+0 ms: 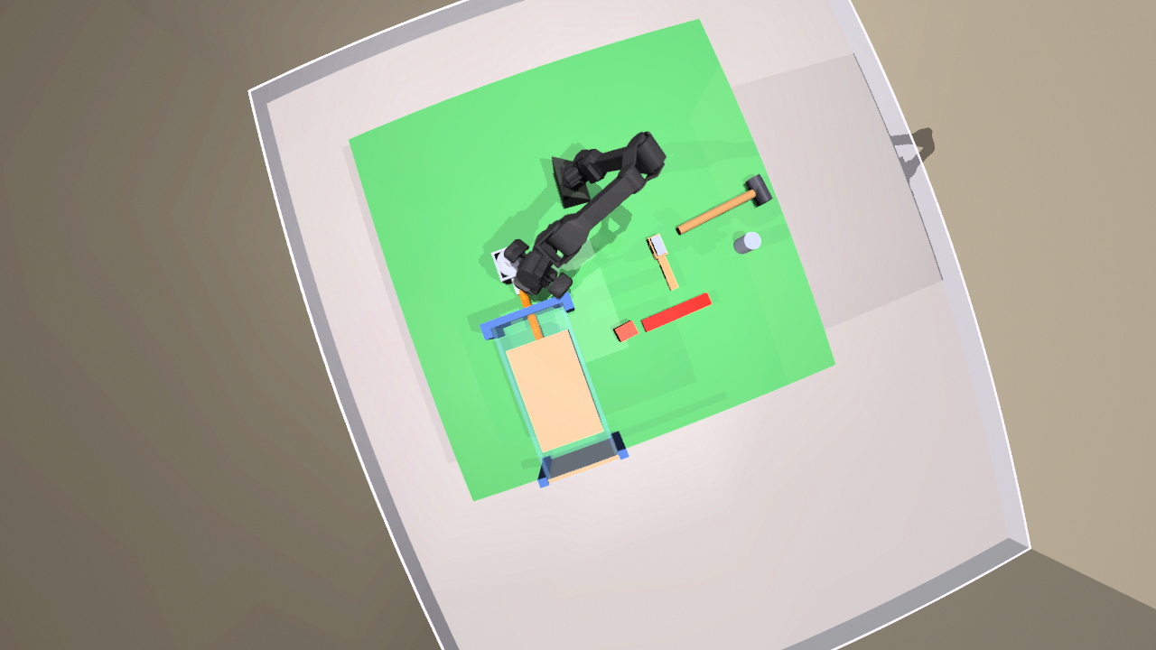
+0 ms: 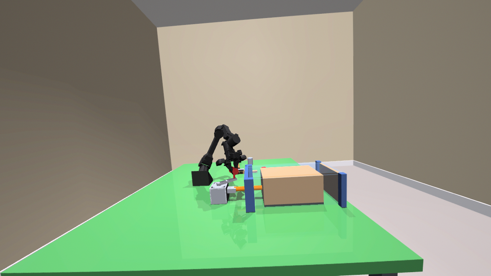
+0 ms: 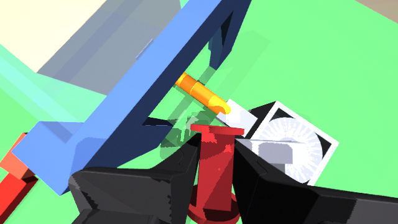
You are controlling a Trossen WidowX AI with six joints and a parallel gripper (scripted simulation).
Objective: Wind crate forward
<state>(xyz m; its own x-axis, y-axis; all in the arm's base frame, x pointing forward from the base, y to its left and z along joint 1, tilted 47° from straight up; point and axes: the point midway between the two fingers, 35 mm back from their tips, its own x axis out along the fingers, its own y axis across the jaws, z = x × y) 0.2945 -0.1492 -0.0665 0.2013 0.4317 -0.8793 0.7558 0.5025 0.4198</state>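
The blue steel frame lies 8 cm ahead of my gripper tip, 3 cm to the right of it and 3 cm below it. The rest, counted from my gripper tip: winch: 10 cm behind, 7 cm to the right, 10 cm below; then winch handle: 4 cm behind, 1 cm to the right, 3 cm below; then red knob: 1 cm behind, 1 cm to the left.
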